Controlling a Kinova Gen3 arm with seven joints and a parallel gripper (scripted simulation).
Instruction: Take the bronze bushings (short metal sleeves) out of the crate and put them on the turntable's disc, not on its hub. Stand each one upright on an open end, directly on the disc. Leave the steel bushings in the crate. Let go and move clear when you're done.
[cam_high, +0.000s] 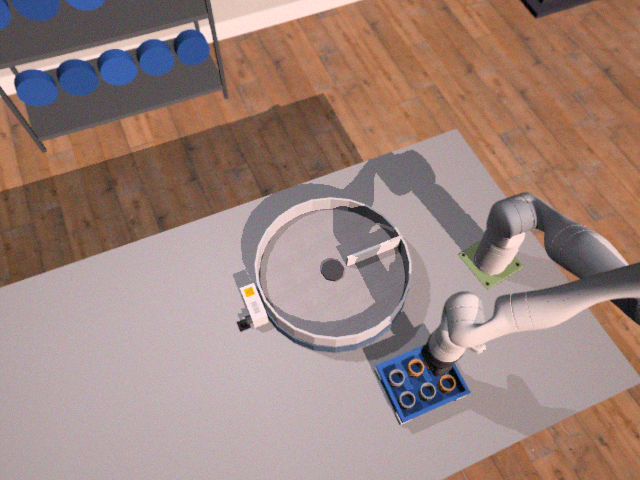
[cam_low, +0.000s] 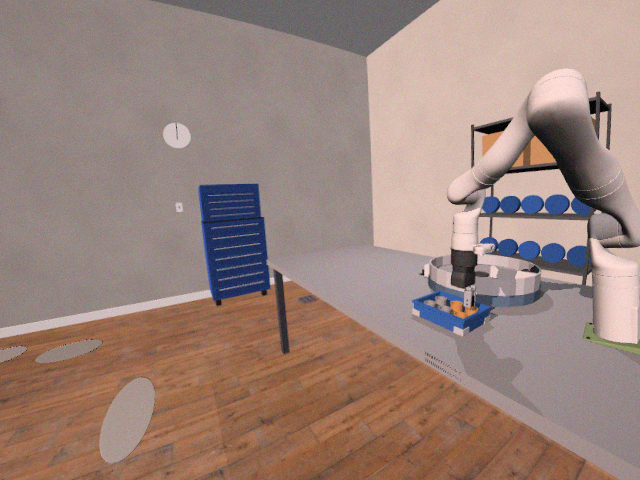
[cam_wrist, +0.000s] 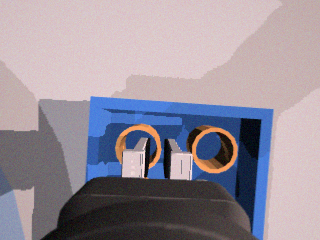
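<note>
Right now my hand is 5 cm short of the blue crate, 2 cm to the right of it and 5 cm above it. Also, from my hand: turntable disc (15 cm ahead, 34 cm to the right, 2 cm below).
</note>
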